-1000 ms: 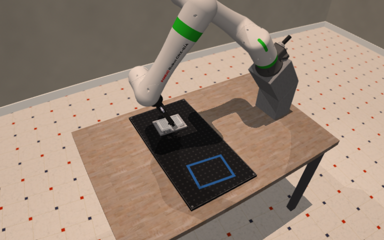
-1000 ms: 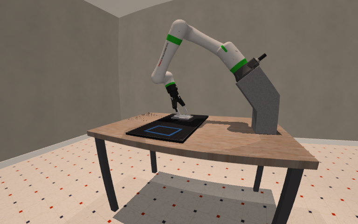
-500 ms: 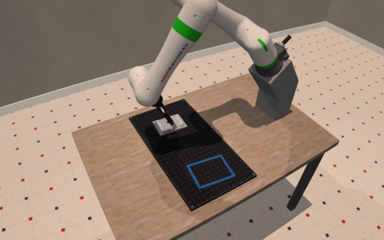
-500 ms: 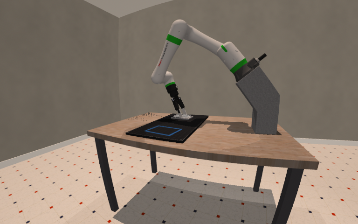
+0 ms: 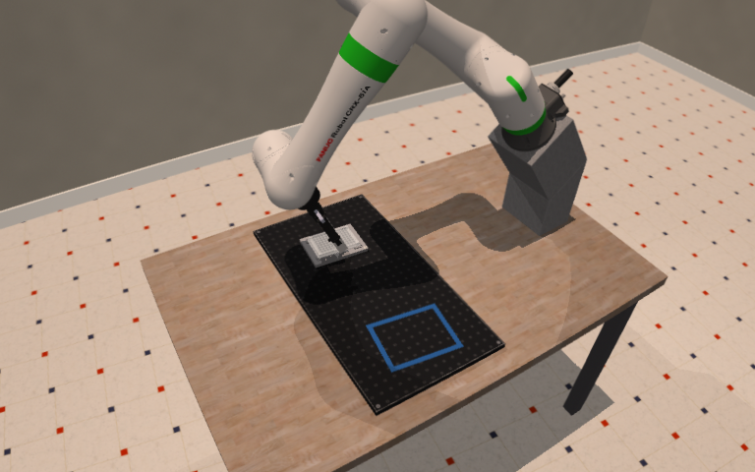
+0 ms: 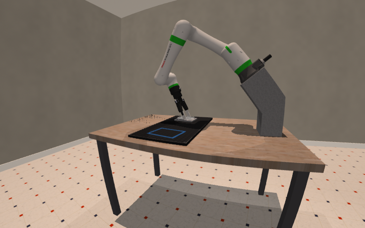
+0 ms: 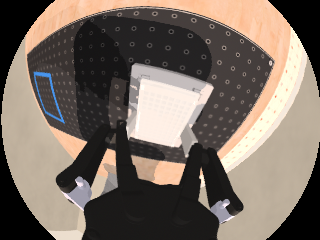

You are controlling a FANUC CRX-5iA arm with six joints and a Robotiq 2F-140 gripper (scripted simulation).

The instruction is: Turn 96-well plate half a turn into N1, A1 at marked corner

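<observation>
The grey plate nest N1 lies 40 mm below my hand. The rest, counted from my hand: white 96-well plate (30 mm below).
</observation>
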